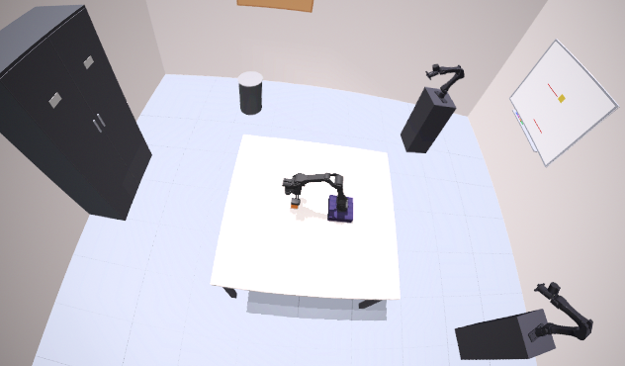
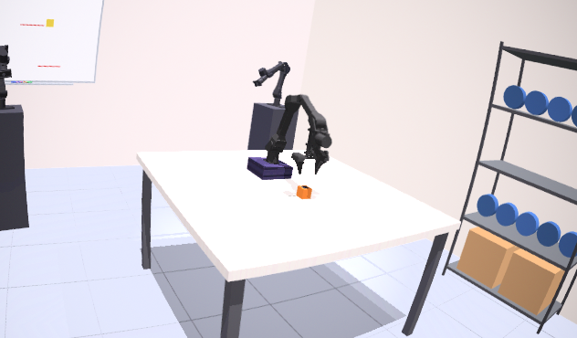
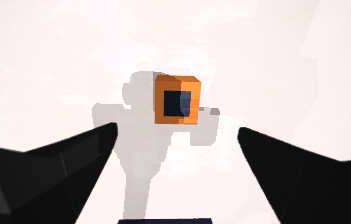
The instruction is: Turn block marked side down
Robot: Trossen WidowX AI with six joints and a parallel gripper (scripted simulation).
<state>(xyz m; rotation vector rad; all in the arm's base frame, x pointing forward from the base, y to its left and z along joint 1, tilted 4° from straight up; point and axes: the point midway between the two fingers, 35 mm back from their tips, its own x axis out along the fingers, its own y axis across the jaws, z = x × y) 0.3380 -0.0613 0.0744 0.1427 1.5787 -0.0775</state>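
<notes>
Right now my gripper tip is 80 mm above the orange block.
</notes>
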